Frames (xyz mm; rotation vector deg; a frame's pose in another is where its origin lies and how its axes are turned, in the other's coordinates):
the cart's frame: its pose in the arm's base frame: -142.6 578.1 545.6 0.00 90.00 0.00
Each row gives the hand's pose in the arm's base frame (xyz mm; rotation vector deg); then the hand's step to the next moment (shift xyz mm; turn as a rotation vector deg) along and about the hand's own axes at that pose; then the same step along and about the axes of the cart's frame.
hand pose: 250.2 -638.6 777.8 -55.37 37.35 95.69
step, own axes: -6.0 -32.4 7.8 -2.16 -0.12 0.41
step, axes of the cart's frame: -10.6 12.9 29.4 -2.06 -0.74 0.27
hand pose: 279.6 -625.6 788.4 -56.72 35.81 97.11
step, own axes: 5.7 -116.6 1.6 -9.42 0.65 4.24
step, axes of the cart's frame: -2.7 43.2 108.4 -10.19 -1.69 -0.71
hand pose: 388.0 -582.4 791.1 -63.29 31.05 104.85
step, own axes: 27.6 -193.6 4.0 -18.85 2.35 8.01
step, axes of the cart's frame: 6.5 112.1 160.2 -20.06 -4.24 -2.11
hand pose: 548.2 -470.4 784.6 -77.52 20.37 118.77
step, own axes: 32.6 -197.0 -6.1 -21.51 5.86 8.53
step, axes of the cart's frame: 9.9 159.1 120.4 -22.28 -7.59 -3.98
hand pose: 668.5 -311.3 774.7 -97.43 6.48 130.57
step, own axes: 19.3 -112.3 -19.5 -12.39 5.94 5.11
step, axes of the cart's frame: 11.5 106.1 44.5 -12.60 -6.77 -3.19
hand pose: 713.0 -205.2 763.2 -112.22 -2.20 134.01
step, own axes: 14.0 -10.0 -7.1 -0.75 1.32 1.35
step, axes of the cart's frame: 14.2 10.9 5.1 -0.87 -1.33 -1.27
